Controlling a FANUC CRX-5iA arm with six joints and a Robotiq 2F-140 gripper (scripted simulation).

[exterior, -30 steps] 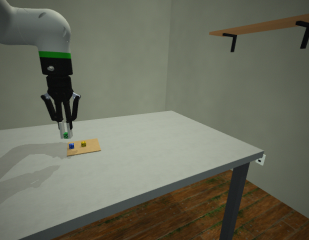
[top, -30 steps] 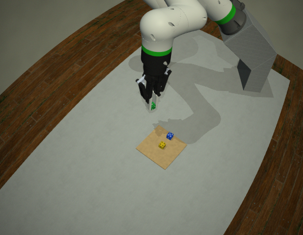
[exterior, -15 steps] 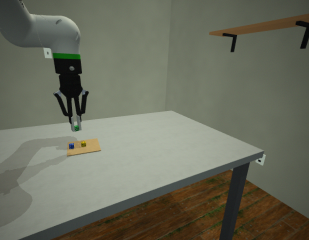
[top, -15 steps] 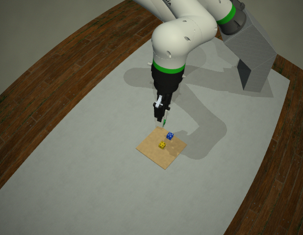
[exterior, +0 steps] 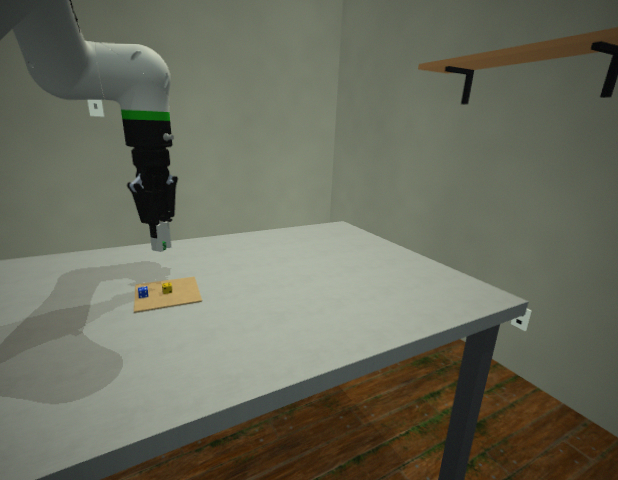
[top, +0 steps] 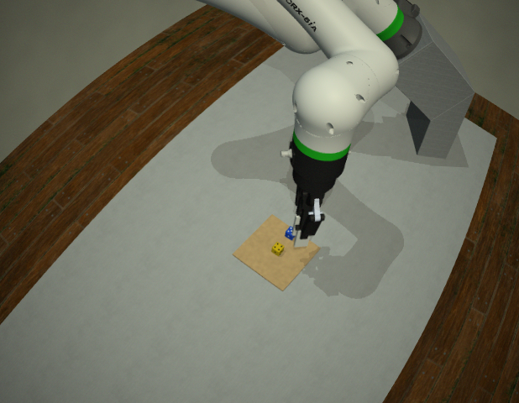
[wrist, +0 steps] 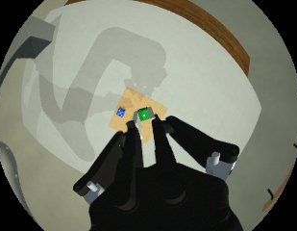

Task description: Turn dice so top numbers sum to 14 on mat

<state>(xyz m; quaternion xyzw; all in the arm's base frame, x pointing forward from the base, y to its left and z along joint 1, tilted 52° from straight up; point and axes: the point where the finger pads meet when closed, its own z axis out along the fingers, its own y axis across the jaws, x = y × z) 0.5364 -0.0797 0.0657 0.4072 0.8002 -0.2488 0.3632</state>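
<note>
The yellow die is 10 mm behind my hand, 40 mm to the right of it and 120 mm below it. Round my hand: green die: 30 mm below; tan mat: 10 mm behind, 40 mm to the right, 130 mm below; blue die: 60 mm behind, 30 mm to the right, 120 mm below.
</note>
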